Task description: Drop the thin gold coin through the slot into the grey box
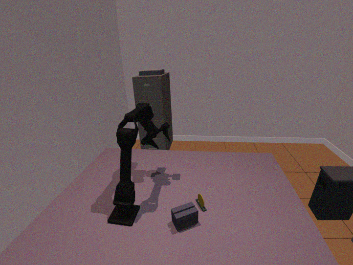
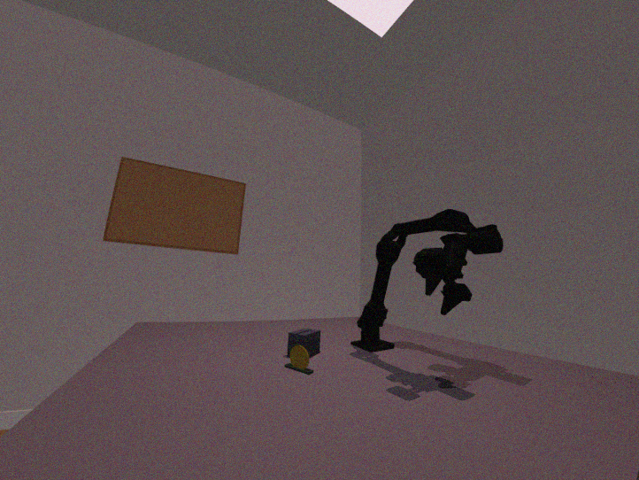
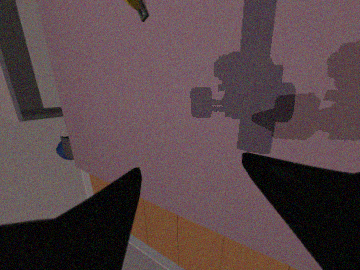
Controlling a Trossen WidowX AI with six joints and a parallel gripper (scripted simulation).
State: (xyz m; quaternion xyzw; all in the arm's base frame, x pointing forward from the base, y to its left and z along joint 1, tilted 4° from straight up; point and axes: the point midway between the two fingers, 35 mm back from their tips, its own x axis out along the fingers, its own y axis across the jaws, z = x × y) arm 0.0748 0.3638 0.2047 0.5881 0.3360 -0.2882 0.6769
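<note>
My gripper tip is now 23 cm short of the gold coin, 25 cm to the left of it and 16 cm above it.
</note>
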